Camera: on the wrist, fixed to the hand. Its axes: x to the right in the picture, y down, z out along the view.
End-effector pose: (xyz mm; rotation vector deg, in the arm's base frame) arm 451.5 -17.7 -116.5 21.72 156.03 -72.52
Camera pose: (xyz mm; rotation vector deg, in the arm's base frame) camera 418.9 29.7 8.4 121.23 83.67 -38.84
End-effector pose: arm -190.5 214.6 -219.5 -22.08 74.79 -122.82
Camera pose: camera -286.6 312.8 -213.2 42.97 58.54 -46.62
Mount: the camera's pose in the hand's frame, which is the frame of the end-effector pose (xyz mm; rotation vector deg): 13.8 -71.4 -116.7 1.81 13.76 91.26
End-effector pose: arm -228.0 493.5 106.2 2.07 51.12 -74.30
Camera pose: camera -351.7 516.9 50.9 44.49 40.16 11.44
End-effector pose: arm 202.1 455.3 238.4 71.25 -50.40 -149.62
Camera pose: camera 289.4 456.7 132.2 21.97 -64.26 -65.16
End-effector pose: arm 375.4 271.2 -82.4 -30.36 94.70 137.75
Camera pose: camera 409.1 188.4 -186.9 -25.13 -71.54 -79.99
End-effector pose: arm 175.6 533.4 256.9 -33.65 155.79 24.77
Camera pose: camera 166.4 425.1 341.1 -88.83 -140.40 -31.46
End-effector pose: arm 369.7 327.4 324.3 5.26 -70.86 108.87
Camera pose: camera 451.5 437.9 322.7 64.60 50.11 -134.51
